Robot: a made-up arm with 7 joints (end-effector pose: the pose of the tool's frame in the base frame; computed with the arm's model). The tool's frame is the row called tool.
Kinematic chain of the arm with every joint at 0, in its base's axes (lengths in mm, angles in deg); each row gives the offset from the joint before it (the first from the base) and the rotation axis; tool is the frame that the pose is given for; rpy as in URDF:
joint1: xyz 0 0 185 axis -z
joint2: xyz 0 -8 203 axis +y
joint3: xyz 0 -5 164 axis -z
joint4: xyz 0 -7 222 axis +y
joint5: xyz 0 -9 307 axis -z
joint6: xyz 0 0 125 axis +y
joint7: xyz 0 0 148 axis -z
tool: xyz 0 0 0 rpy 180 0 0
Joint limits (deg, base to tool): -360..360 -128.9..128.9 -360..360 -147.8..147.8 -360..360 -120.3..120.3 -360..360
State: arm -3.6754 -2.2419 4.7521 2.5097 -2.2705 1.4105 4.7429
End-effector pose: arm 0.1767 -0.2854 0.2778 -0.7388 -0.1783 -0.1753
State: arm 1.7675 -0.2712 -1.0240 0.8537 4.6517 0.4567 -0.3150
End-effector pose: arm 0.3730 -0.0416 1.1681 -1.9355 -1.4374 1.0325
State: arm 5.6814 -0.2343 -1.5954 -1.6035 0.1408 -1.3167 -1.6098
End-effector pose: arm 0.2323 -0.4195 0.6123 0.2172 -0.2461 -2.5439
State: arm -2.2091 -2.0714 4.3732 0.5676 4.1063 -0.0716 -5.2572
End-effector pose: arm 0.1961 -0.7575 -0.1023 -0.6006 1.0441 1.7600
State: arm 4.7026 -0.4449 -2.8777 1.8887 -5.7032 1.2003 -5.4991
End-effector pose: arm -0.1824 -0.4044 0.3341 0.8784 -0.2627 2.2996
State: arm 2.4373 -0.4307 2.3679 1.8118 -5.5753 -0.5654 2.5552
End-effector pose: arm 0.0809 0.6283 0.5157 1.4700 -0.8654 1.1745
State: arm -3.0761 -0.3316 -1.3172 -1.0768 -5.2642 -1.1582 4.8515
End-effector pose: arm 0.4107 0.4134 0.8447 0.5283 -0.8910 -0.2902
